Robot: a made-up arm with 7 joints. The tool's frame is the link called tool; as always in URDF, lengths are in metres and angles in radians. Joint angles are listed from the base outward.
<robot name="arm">
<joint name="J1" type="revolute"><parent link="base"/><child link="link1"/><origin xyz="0 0 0.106" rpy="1.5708 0 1.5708"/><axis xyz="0 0 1"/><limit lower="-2.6" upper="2.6"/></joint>
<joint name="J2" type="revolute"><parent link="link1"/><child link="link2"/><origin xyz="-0.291 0.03 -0.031" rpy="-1.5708 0 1.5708"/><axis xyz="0 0 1"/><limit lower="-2.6" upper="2.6"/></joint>
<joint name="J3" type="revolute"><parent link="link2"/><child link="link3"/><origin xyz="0.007 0.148 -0.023" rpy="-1.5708 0 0"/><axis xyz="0 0 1"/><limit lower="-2.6" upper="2.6"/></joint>
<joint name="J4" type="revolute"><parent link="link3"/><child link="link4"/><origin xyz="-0.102 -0.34 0.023" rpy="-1.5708 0 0"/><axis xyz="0 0 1"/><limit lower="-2.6" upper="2.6"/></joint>
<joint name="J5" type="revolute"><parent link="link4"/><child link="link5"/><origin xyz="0.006 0.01 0.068" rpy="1.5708 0 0"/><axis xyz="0 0 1"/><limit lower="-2.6" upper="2.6"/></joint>
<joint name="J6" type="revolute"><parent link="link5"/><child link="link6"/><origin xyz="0.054 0.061 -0.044" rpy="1.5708 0 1.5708"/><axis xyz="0 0 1"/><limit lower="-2.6" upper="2.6"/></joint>
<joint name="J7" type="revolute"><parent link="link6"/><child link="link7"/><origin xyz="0.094 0.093 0.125" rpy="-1.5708 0 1.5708"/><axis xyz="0 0 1"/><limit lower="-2.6" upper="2.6"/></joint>
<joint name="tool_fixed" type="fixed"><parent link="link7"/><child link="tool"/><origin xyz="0.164 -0.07 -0.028" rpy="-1.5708 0 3.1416"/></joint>
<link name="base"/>
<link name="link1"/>
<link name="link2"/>
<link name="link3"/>
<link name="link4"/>
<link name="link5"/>
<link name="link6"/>
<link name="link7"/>
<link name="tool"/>
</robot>
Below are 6 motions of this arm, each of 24 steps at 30 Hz.
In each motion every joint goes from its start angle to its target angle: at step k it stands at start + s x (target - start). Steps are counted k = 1, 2, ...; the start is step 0. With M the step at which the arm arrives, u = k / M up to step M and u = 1 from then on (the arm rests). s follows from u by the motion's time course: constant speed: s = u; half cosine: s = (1 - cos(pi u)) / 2; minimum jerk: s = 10 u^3 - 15 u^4 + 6 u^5.
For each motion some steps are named. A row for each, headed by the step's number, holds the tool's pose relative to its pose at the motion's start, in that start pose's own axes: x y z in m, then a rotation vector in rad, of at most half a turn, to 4 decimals.
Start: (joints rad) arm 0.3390 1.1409 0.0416 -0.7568 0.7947 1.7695 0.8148
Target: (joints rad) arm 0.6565 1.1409 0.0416 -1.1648 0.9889 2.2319 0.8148
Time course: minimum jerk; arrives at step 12
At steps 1, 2, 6, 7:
1: 0.0006 0.0007 0.0004 -0.0001 0.0015 -0.0001
2: 0.0045 0.0051 0.0026 -0.0008 0.0108 -0.0008
6: 0.0747 0.0672 0.0368 0.0095 0.1615 -0.0293
7: 0.1018 0.0850 0.0480 0.0213 0.2134 -0.0466

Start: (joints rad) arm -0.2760 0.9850 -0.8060 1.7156 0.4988 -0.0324 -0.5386
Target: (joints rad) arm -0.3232 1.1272 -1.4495 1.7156 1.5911 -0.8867 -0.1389
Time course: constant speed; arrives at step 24
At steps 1, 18, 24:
1: 0.0055 0.0217 -0.0097 -0.0385 -0.0341 -0.0407
18: 0.2386 0.2002 -0.2862 -0.6222 -0.9783 -0.6072
24: 0.3793 0.1729 -0.3417 -0.7584 -1.4455 -0.7238

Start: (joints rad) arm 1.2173 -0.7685 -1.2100 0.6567 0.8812 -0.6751 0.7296
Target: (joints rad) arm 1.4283 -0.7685 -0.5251 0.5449 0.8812 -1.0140 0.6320
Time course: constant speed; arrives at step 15
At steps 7, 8, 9, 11, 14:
7: 0.0136 -0.0033 -0.0795 -0.3207 -0.0358 -0.0249
8: 0.0161 -0.0050 -0.0924 -0.3645 -0.0466 -0.0298
9: 0.0187 -0.0072 -0.1055 -0.4078 -0.0588 -0.0350
11: 0.0247 -0.0126 -0.1325 -0.4923 -0.0875 -0.0465
14: 0.0359 -0.0235 -0.1741 -0.6134 -0.1408 -0.0667

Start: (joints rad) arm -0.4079 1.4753 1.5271 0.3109 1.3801 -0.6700 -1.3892
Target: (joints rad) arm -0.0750 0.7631 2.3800 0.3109 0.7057 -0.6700 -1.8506
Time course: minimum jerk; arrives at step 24
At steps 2, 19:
2: 0.0009 -0.0013 -0.0001 -0.0022 0.0000 0.0002
19: 0.0501 -0.1889 0.0840 -0.2736 -0.0206 0.0821

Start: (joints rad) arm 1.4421 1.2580 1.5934 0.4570 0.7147 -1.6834 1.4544
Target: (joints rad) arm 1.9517 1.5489 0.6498 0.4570 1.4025 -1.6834 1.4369
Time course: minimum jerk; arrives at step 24
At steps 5, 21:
5: -0.0059 -0.0188 0.0264 0.0293 0.0269 0.0202
21: 0.1298 -0.3048 0.3411 0.2569 0.4258 0.2435

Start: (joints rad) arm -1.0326 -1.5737 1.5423 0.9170 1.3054 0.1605 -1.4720
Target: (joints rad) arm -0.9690 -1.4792 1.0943 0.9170 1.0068 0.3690 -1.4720
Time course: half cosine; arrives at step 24
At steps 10, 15, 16, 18, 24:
10: -0.0456 -0.0545 -0.0174 -0.0652 -0.1602 0.2173
15: -0.0670 -0.1061 -0.0373 -0.1282 -0.3151 0.3921
16: -0.0690 -0.1157 -0.0411 -0.1404 -0.3451 0.4226
18: -0.0712 -0.1326 -0.0480 -0.1622 -0.3991 0.4752
24: -0.0713 -0.1562 -0.0575 -0.1940 -0.4781 0.5470

